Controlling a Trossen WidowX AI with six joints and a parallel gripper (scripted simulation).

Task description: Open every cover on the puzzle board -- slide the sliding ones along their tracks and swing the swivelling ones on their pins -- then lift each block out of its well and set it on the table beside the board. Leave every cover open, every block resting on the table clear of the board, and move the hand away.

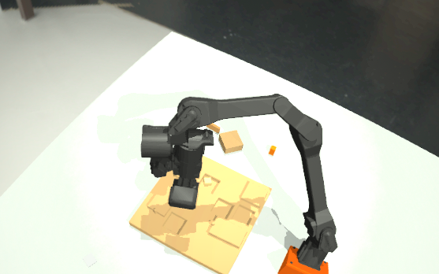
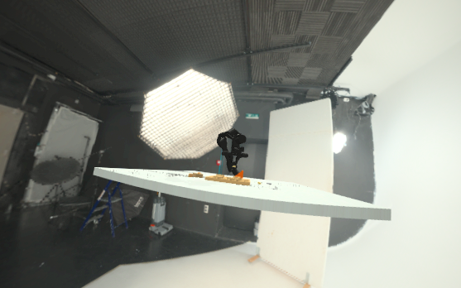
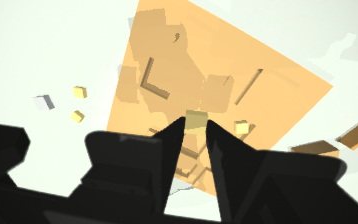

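Now: the tan puzzle board 5 cm behind my gripper tip, 4 cm to the right of it and 9 cm below it. The rest, counted from my gripper tip: pale grey block 16 cm ahead, 26 cm to the left, 11 cm below; then tan bar 4 cm ahead, 29 cm to the right, 10 cm below; then tan box 3 cm behind, 26 cm to the right, 10 cm below.
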